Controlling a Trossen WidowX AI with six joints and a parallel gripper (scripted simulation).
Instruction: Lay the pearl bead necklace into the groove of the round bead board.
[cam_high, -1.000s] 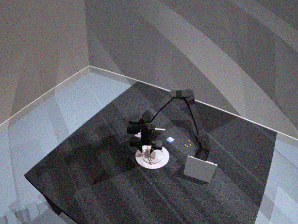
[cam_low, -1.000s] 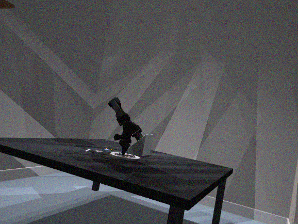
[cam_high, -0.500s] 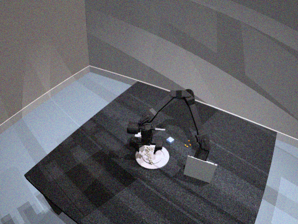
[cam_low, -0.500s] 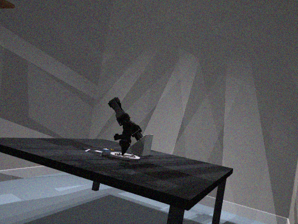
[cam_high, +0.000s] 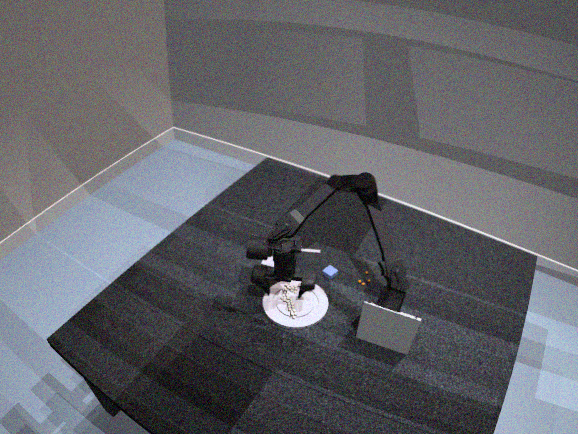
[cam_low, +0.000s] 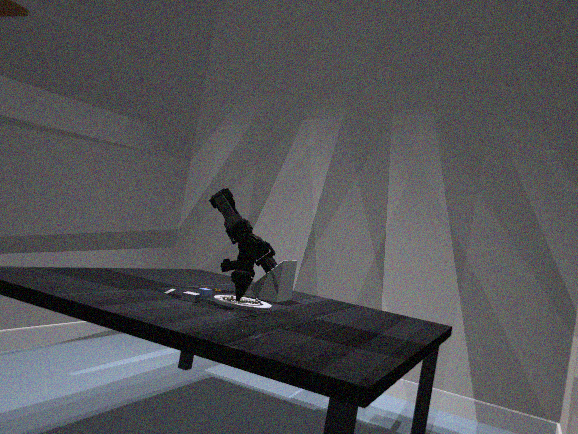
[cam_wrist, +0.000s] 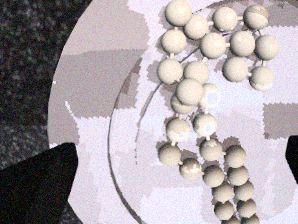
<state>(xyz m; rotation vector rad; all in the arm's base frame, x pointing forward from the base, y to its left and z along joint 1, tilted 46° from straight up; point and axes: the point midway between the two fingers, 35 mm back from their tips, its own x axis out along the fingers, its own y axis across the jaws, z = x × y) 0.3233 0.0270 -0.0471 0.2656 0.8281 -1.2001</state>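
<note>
Right now my gripper tip is 40 mm past the round white bead board, 10 mm to the left of it and 10 mm above it. Also, from my gripper tip: small white block: 130 mm ahead, 100 mm to the right, 10 mm below; then small blue cube: 60 mm behind, 180 mm to the right, 10 mm below; then thin white stick: 80 mm ahead, 230 mm to the right, 20 mm below.
</note>
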